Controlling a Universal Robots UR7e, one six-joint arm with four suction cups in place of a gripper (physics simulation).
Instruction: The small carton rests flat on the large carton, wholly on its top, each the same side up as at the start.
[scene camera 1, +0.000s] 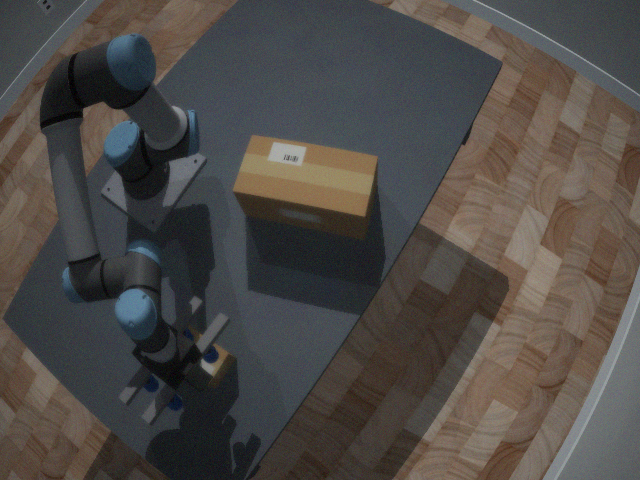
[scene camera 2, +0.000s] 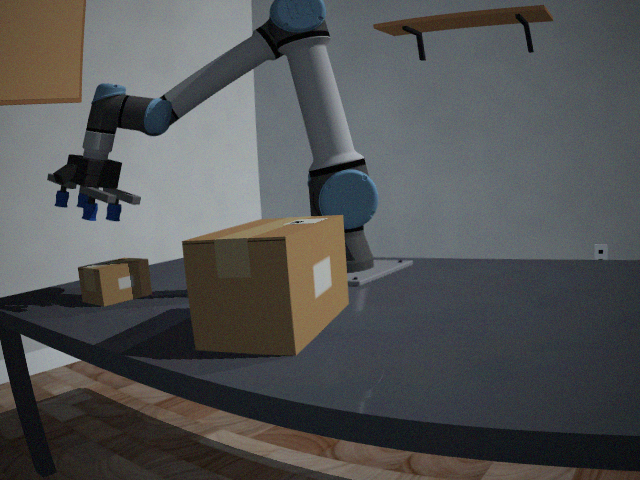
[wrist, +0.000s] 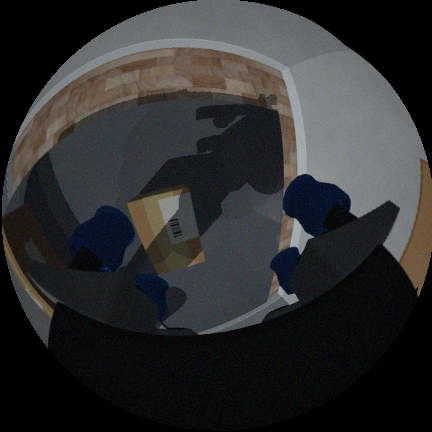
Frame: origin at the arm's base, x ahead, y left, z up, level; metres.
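Seen in the pictures: end effector, tool point: (scene camera 2: 85, 212) (wrist: 214, 251); arm's base, origin of the base link: (scene camera 1: 146, 175).
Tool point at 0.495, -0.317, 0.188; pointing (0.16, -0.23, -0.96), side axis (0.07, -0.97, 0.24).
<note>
Pixels of each thing's top centre, then the offset from my tool point to it, as dx, dy, dz. Level surfaces: height alone.
- small carton, middle of its top: (wrist: 169, 236) (scene camera 2: 112, 263) (scene camera 1: 192, 352) -0.041, +0.040, -0.118
- large carton, middle of its top: (scene camera 2: 270, 226) (scene camera 1: 305, 172) -0.063, +0.518, -0.042
- dark table, its level: dz -0.197
The small carton (scene camera 1: 221, 364) (scene camera 2: 111, 289) (wrist: 150, 220) stands on the table at the end past the arm, with tape and a barcode label on its top. The large carton (scene camera 1: 305, 178) (scene camera 2: 242, 299) (wrist: 25, 227) stands apart from it on the table, near the arm's base, its taped and labelled top upward and bare. My gripper (scene camera 1: 180, 368) (scene camera 2: 86, 205) (wrist: 215, 250) hangs above the small carton's level and off to one side, its four blue cups pointing down with a gap to the carton. It is open and holds nothing. In scene camera 1 it partly covers the small carton.
The dark table (scene camera 1: 336, 67) (scene camera 2: 465, 335) carries both cartons and the arm's base plate (scene camera 1: 180, 180) (scene camera 2: 382, 271). The small carton is near a table edge. A wall shelf (scene camera 2: 465, 20) and a brown wall board (scene camera 2: 41, 51) are behind.
</note>
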